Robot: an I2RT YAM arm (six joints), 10 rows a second.
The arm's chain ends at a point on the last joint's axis. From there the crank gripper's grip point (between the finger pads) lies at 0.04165 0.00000 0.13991 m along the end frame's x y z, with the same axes.
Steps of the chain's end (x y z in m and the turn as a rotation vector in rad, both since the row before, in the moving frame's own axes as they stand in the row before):
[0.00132 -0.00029 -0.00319 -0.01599 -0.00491 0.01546]
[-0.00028 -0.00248 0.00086 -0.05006 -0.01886 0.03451]
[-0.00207 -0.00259 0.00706 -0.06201 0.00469 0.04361]
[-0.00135 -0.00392 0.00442 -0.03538 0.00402 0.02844]
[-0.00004 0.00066 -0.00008 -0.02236 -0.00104 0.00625]
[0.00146 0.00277 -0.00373 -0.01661 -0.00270 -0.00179]
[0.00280 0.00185 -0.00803 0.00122 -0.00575 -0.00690]
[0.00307 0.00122 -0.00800 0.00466 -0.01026 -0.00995]
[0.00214 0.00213 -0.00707 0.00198 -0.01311 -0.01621]
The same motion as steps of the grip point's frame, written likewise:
[0.00061 0.00259 -0.00301 -0.01599 -0.00491 0.01546]
[-0.00307 0.00593 0.00141 -0.05006 -0.01886 0.03451]
[-0.00164 0.00790 0.00654 -0.06201 0.00469 0.04361]
[-0.00088 0.00222 0.00414 -0.03538 0.00402 0.02844]
[-0.00020 0.00405 -0.00007 -0.02236 -0.00104 0.00625]
[0.00108 0.00502 -0.00364 -0.01661 -0.00270 -0.00179]
[0.00199 0.00139 -0.00779 0.00122 -0.00575 -0.00690]
[0.00163 0.00016 -0.00758 0.00466 -0.01026 -0.00995]
[0.00029 0.00119 -0.00654 0.00198 -0.01311 -0.01621]

